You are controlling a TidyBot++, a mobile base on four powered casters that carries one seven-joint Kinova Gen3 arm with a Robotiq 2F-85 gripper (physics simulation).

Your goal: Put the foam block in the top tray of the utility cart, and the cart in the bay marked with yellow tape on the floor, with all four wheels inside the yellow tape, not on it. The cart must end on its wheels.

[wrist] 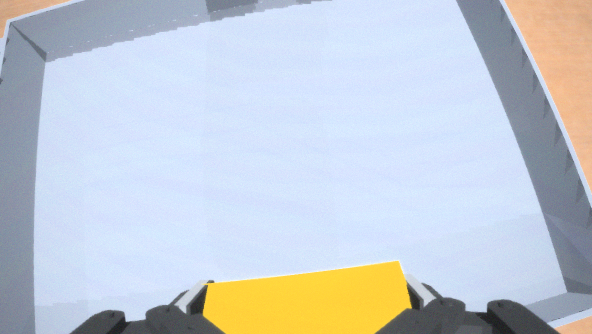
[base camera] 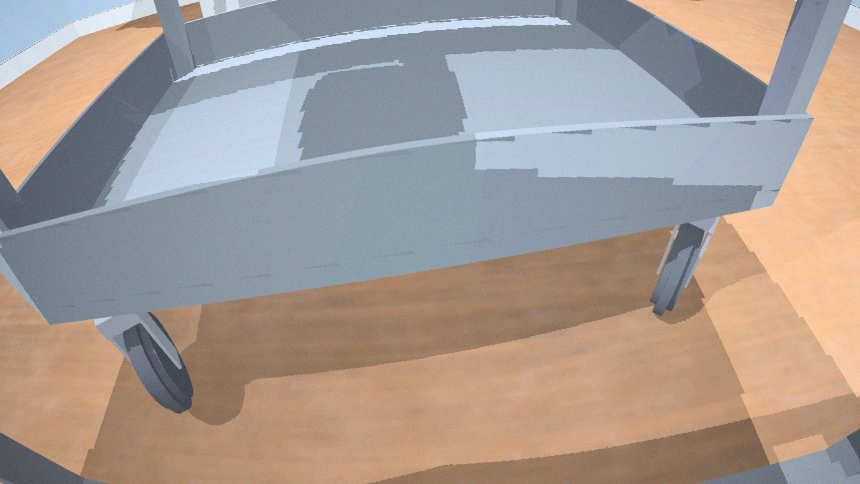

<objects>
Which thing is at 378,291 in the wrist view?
A yellow foam block.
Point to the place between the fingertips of my gripper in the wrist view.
At 305,297
</objects>
